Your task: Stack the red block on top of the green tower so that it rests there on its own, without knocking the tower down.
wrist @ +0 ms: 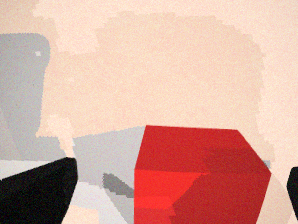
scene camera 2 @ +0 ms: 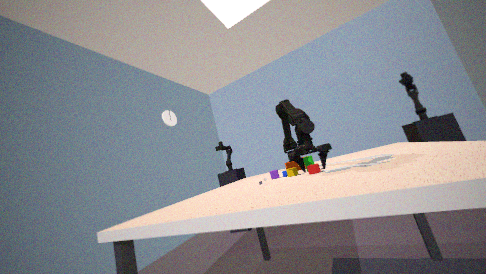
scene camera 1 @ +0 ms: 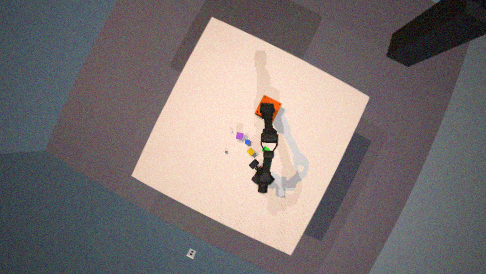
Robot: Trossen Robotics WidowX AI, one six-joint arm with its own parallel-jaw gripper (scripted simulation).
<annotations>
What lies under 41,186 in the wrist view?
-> The gripper.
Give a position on a red block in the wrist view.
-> At 177,168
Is the gripper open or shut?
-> Open.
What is the gripper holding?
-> Nothing.
</annotations>
